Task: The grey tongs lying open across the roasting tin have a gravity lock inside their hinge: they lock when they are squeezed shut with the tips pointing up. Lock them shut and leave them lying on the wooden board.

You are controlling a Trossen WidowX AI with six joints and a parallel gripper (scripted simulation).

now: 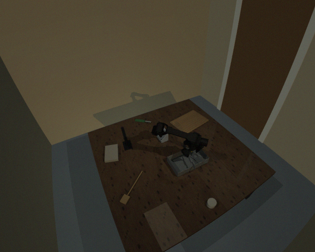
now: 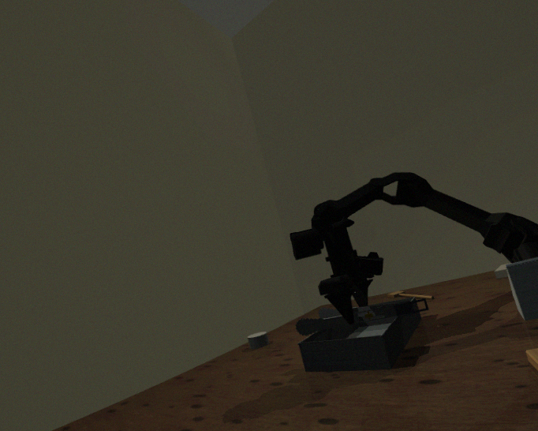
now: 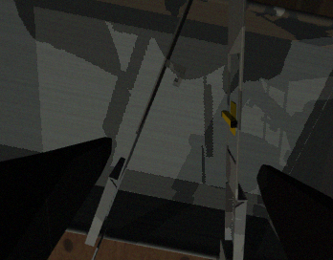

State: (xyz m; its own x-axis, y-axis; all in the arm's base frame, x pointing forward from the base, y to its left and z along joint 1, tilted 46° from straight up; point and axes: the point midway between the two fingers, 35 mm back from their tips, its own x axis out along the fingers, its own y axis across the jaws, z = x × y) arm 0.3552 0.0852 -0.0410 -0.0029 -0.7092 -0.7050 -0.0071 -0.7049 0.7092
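Now: the grey roasting tin 30 mm to the right of my gripper tip and 40 mm below it. Also, from my gripper tip: yellow slider piece (30 mm behind, 20 mm to the left, 10 mm above); then white cylinder (400 mm ahead, 110 mm to the right, 50 mm below); then wooden board (420 mm behind, 290 mm to the left, 60 mm below).
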